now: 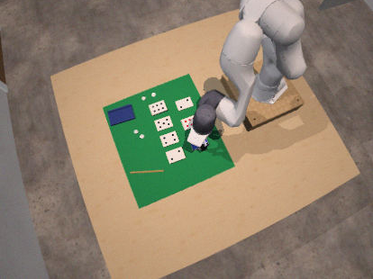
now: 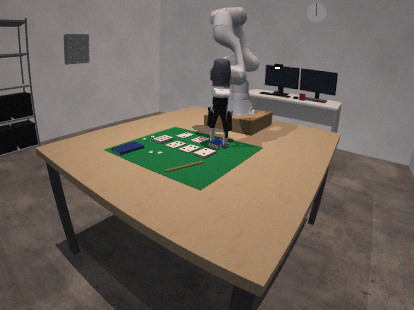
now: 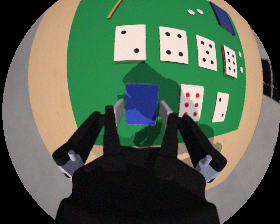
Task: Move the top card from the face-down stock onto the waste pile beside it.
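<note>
My gripper is now 6 cm past the face-up card, 23 cm to the left of it and 4 cm above it. The rest, counted from my hand: wooden stick (31 cm ahead, 2 cm to the right, 4 cm below); green mat (13 cm ahead, 13 cm to the right, 6 cm below).
</note>
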